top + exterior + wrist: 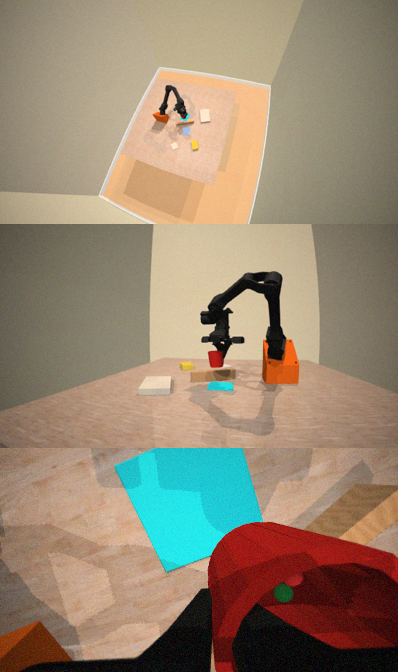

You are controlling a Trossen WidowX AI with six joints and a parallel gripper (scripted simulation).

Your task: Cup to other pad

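Now: gripper tip 120 mm above the cyan pad and 30 mm to the right of it. The rest, counted from my gripper tip: light blue pad: 150 mm to the right, 120 mm below, 100 mm ahead; wooden bar: 100 mm below, 60 mm to the right, 50 mm ahead; red cup: 30 mm ahead, 10 mm to the right.
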